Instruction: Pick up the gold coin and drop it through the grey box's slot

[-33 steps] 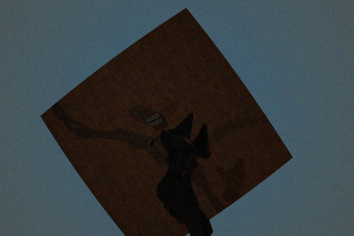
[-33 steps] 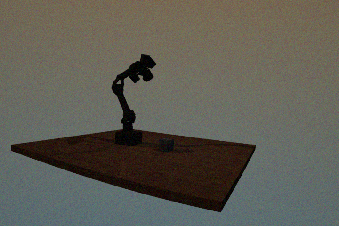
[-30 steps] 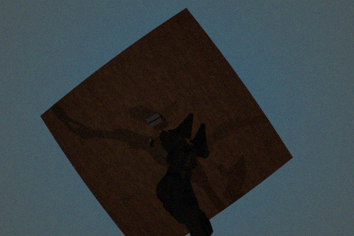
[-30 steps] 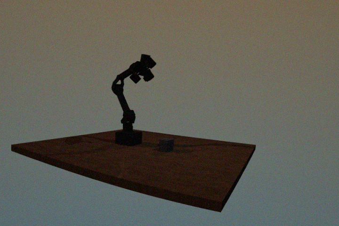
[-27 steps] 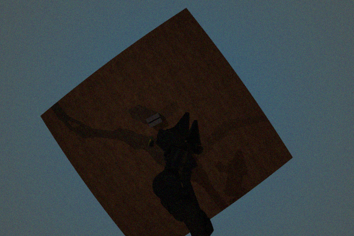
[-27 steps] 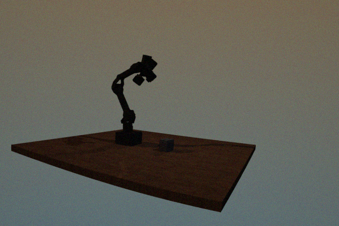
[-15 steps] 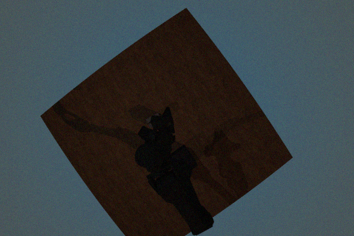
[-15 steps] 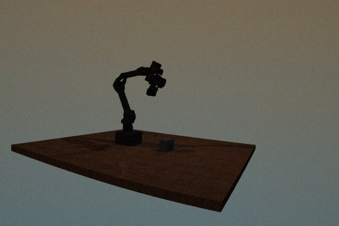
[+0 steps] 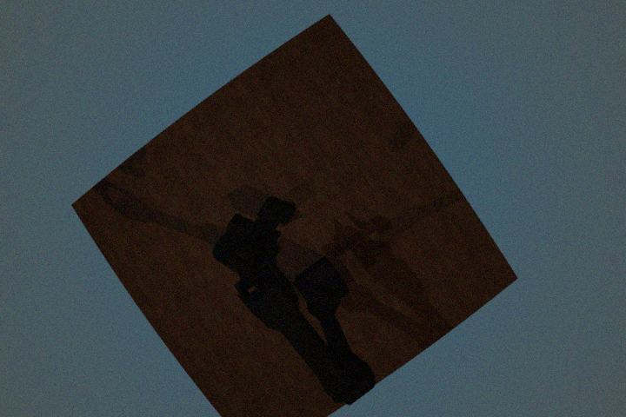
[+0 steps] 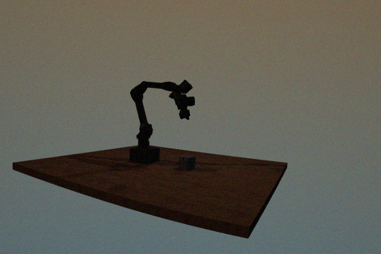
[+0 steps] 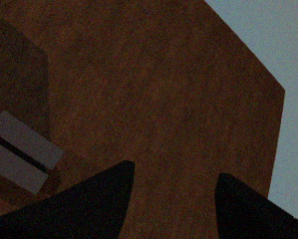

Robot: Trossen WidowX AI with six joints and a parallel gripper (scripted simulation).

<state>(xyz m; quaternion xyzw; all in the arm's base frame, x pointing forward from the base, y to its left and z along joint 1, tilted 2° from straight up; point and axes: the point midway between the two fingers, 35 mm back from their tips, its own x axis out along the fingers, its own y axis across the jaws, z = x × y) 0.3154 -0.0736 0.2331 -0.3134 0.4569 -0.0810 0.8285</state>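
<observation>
The gold coin lies 90 mm behind my gripper tip, 160 mm to the left of it and 280 mm below it.
</observation>
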